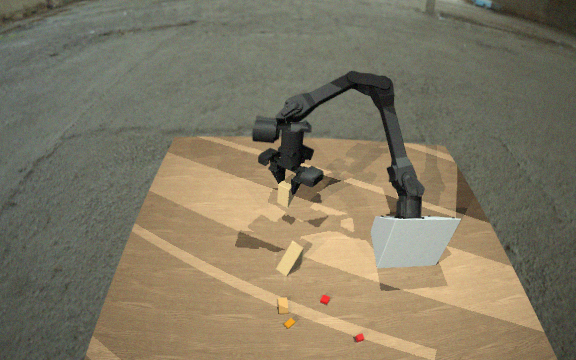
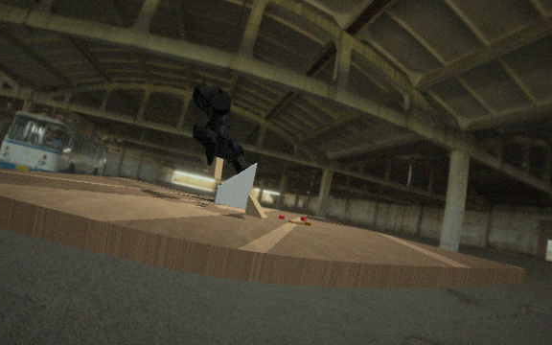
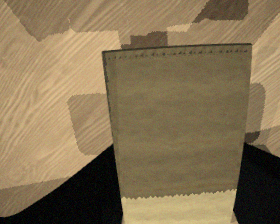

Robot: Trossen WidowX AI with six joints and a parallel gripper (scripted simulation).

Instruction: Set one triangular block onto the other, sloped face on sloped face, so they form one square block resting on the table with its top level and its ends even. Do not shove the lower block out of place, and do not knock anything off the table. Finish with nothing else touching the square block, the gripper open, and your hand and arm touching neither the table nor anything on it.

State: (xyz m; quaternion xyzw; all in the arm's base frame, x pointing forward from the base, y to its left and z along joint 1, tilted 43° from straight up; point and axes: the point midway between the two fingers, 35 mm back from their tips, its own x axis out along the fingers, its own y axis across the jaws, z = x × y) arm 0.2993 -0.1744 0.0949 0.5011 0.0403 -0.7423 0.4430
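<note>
My gripper tip is 31 cm to the right of the small tan block, 13 cm above it and 5 cm short of it. The rest, counted from my gripper tip: tan triangular block (1 cm above); then orange cube (36 cm to the left, 13 cm below, 4 cm ahead).
</note>
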